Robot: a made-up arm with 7 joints.
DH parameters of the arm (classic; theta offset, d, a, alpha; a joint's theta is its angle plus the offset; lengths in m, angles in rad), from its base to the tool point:
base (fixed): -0.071 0 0 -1.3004
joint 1: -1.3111 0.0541 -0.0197 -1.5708
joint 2: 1.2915 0 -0.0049 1.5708
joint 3: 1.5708 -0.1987 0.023 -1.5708
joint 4: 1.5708 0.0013 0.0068 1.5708
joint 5: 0 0.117 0 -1.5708
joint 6: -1.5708 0 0.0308 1.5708
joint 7: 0 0 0 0
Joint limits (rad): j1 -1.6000..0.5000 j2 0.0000..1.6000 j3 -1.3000..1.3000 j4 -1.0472..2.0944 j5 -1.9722..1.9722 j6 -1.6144..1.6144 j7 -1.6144..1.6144
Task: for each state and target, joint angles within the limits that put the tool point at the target. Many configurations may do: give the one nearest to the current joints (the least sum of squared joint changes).
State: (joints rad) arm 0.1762 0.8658 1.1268 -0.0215 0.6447 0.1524 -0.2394
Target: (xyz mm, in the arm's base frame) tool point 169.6 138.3 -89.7
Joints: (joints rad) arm -0.3652 0.3760 0.3229 -0.5340 0.6466 -0.0283 -0.2394
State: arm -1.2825 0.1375 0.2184 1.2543 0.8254 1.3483 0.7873
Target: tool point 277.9 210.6 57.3
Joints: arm -1.4588 0.7263 0.3472 0.6070 1.0234 1.6071 0.7873
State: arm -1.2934 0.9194 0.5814 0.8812 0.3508 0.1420 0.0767
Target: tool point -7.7 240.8 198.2
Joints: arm -1.5835 1.6000 0.8093 -0.0055 0.3488 -0.0193 0.0767
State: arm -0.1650 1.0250 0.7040 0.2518 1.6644 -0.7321 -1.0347
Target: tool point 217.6 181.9 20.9
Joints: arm -0.8071 0.9205 0.3673 -0.2149 1.5971 -0.7322 -1.0347
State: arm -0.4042 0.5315 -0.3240 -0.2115 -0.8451 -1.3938 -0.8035
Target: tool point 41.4 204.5 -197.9
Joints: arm 0.2667 0.7254 -0.1695 0.1205 -0.9291 -1.4419 -0.8035
